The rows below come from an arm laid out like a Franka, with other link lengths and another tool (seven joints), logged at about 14 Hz.
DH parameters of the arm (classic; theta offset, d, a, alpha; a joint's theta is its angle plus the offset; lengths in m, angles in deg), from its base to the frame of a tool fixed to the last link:
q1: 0 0.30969 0 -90
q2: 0 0 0 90
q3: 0 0.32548 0.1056 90
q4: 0 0 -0.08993 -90
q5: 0 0.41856 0 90
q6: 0 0 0.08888 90
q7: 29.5 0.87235 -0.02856 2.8
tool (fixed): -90 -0.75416 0 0
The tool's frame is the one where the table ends.
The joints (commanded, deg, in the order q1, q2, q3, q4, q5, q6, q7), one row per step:
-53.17, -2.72, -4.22, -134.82, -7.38, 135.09, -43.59
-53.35, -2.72, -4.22, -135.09, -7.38, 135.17, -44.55
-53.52, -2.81, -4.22, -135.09, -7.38, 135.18, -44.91
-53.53, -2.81, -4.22, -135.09, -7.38, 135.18, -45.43
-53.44, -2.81, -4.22, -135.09, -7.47, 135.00, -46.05
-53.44, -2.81, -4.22, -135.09, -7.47, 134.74, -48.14
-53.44, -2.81, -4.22, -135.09, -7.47, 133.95, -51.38
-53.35, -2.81, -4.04, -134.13, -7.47, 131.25, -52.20
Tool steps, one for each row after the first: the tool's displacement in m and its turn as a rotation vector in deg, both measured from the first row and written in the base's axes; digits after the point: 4 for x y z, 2 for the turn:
-0.0020, -0.0004, -0.0020, 0.21, 0.19, 0.78
-0.0034, -0.0014, -0.0011, 0.14, 0.16, 0.97
-0.0033, -0.0018, -0.0010, 0.17, 0.21, 1.48
-0.0027, -0.0017, -0.0012, 0.30, 0.43, 2.23
-0.0025, -0.0030, -0.0014, 0.61, 0.77, 4.29
-0.0027, -0.0042, -0.0024, 1.41, 1.50, 7.44
-0.0009, -0.0040, 0.0017, 2.85, 2.60, 8.27

